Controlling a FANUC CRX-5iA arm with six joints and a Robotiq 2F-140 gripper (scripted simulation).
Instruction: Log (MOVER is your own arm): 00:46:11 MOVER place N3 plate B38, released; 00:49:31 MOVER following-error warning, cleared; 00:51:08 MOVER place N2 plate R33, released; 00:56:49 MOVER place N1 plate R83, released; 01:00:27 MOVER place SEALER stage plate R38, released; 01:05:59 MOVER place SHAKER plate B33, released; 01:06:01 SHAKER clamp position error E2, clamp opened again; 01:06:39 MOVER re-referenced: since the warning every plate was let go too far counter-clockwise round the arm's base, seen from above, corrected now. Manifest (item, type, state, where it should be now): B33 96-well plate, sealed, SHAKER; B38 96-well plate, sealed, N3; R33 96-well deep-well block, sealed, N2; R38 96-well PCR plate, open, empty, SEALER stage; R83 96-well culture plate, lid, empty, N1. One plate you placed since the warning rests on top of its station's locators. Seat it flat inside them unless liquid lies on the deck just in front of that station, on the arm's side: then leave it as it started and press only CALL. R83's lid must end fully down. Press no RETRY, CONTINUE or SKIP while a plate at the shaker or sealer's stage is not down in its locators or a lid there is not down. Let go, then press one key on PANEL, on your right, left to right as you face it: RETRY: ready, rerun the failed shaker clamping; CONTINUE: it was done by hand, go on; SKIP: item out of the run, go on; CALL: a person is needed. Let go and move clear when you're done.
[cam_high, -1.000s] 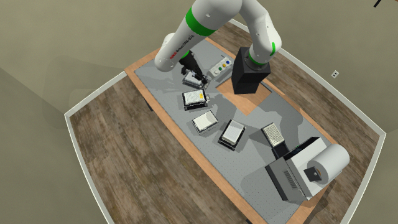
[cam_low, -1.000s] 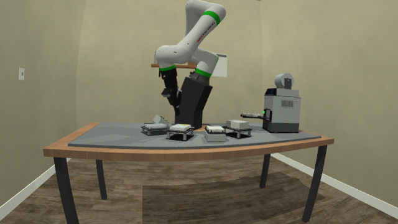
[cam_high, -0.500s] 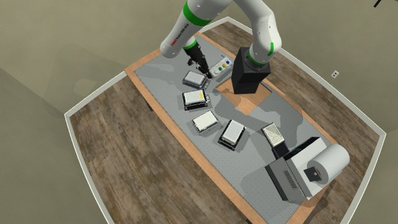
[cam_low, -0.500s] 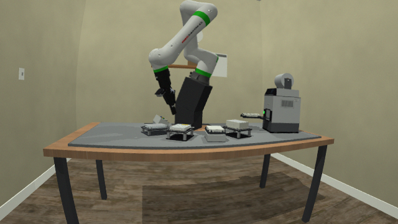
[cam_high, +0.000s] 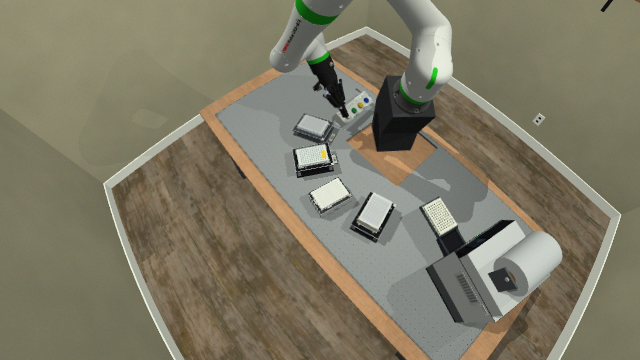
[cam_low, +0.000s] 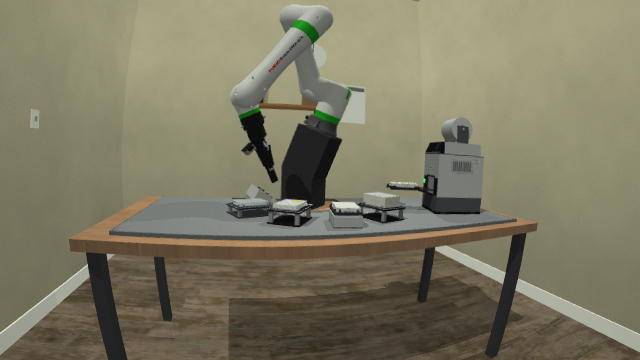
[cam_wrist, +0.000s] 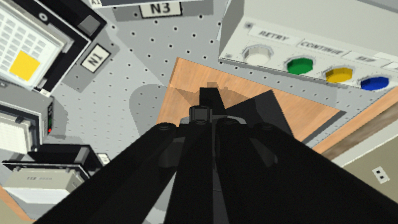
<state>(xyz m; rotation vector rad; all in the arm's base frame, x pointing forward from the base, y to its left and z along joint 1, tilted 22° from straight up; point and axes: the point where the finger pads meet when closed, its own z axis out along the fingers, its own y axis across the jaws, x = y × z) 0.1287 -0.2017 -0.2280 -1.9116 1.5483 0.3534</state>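
My gripper is now 50 mm past the white retry button, 10 mm to the left of it and 80 mm above it. From my hand the other things lie so: yellow skip button (150 mm behind, 80 mm below); then flat plate (80 mm ahead, 110 mm to the right, 100 mm below); then green continue button (100 mm behind, 10 mm to the right, 80 mm below).
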